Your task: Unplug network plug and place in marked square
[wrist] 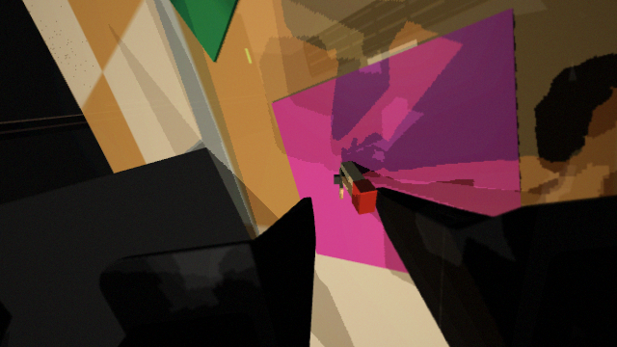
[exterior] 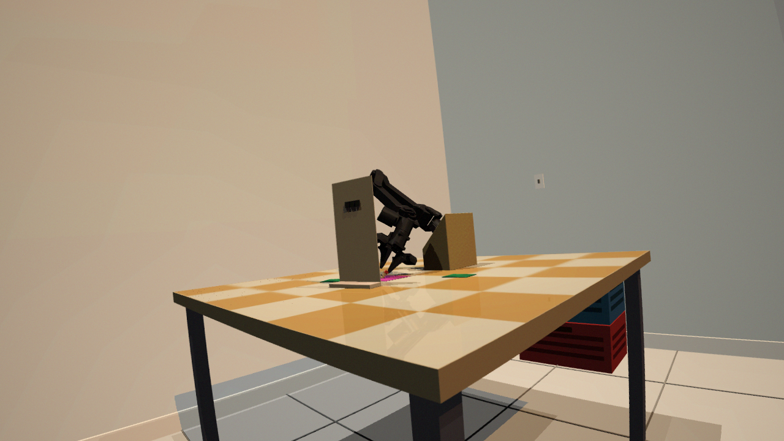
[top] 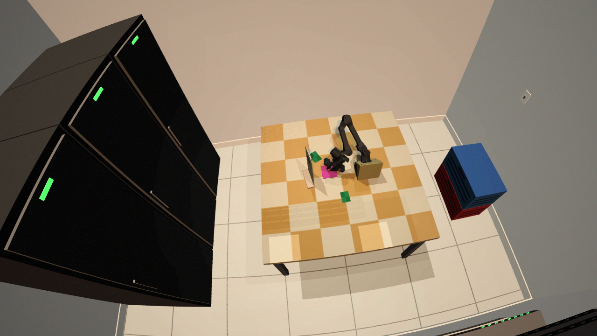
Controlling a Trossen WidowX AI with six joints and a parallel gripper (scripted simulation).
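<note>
Right now my gripper tip is 10 mm above the network plug. Also, from my gripper tip: upright panel: 160 mm ahead, 130 mm above, 30 mm to the left; magenta square: 30 mm below, 10 mm behind.
</note>
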